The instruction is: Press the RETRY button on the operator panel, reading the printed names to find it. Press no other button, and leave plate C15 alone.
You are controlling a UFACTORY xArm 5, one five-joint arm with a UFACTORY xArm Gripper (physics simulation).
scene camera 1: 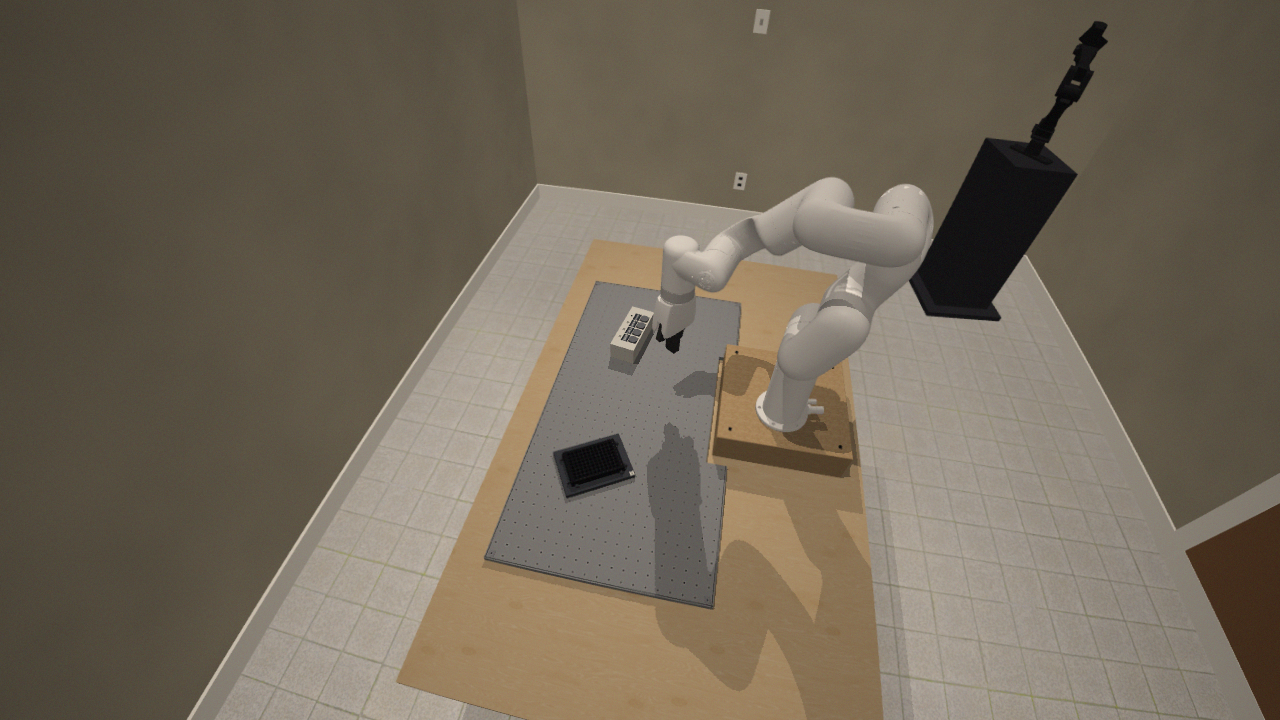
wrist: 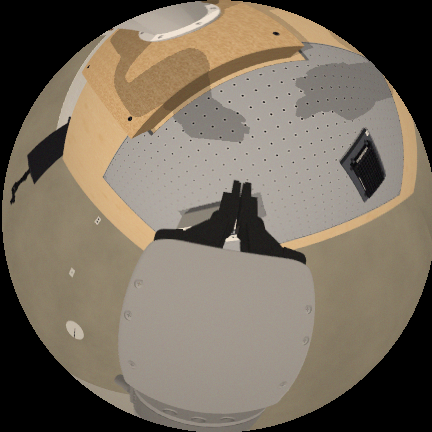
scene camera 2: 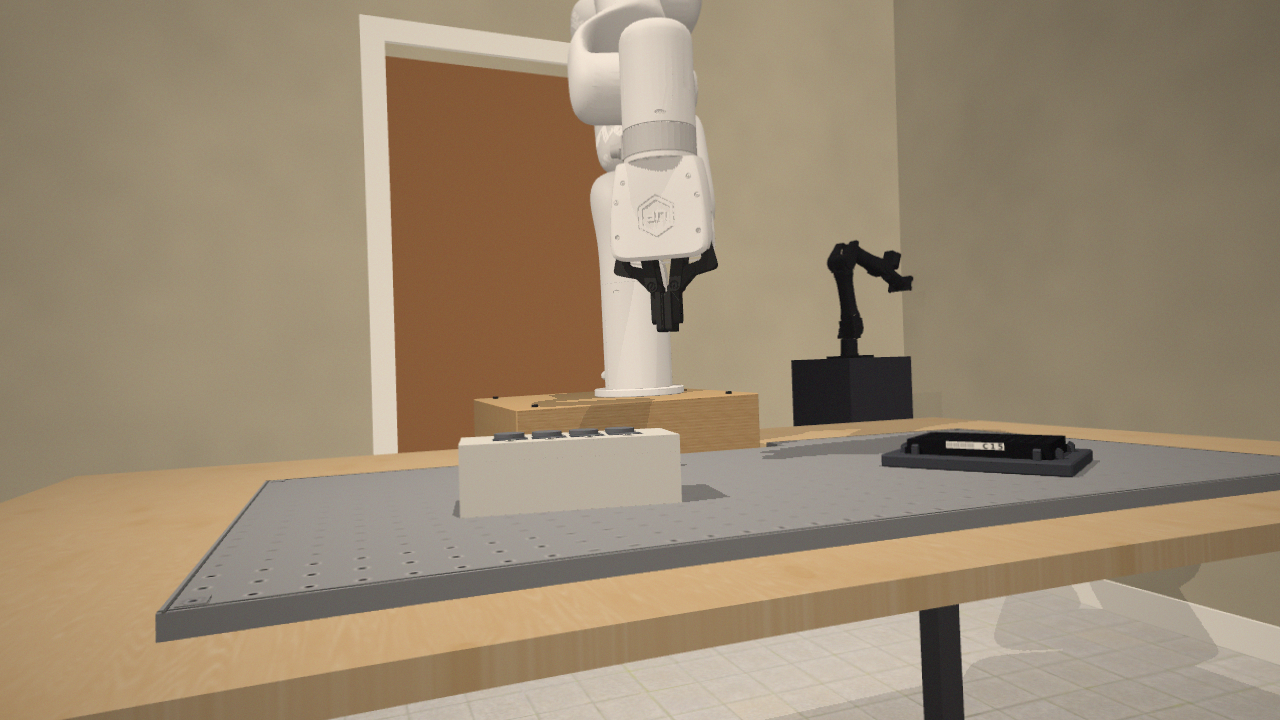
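The cream operator panel stands on the grey perforated board, with several dark round buttons on top. Their printed names are too small to read in scene camera 1, so I cannot tell which is RETRY. In the wrist view the fingers and gripper body hide most of the panel. My gripper is shut and empty, its fingers pointing down. It hangs above the board, higher than the panel top, near the panel's side facing the arm base. Black plate C15 lies in its dark holder, apart from the gripper.
The grey board lies on the wooden table. The arm stands on a wooden block beside the board. A small black arm stands on a black pedestal away from the table.
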